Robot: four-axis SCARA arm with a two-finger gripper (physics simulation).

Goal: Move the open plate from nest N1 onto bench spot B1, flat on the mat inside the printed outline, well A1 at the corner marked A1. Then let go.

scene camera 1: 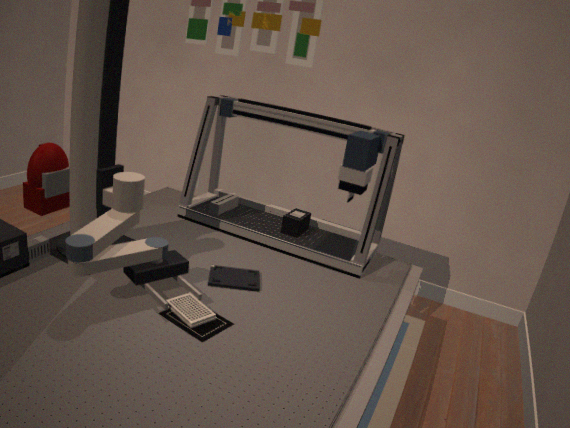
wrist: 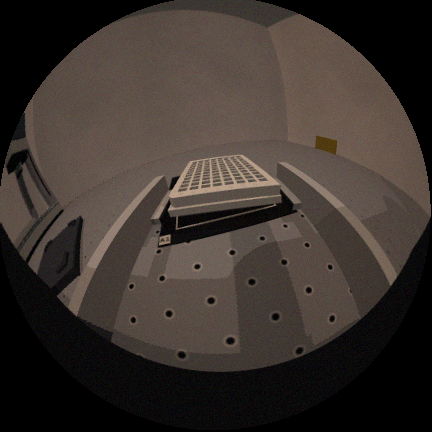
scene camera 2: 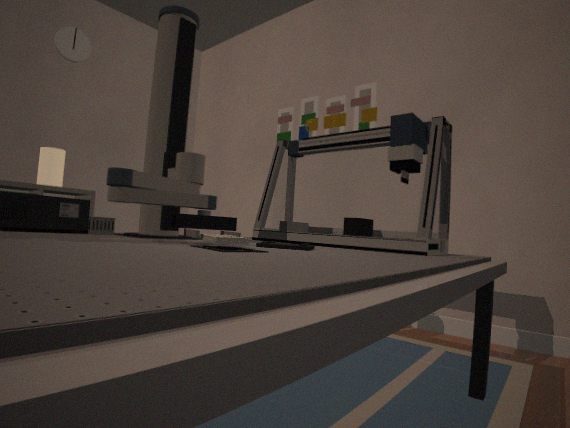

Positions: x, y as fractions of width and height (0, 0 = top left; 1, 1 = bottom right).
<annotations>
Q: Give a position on a white well plate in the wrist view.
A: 0.52, 0.42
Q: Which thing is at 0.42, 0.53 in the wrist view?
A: A black mat with printed outline.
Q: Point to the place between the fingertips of my gripper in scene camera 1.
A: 0.32, 0.71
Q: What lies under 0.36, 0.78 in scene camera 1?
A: A black mat with printed outline.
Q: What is my gripper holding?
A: A white well plate.
</annotations>
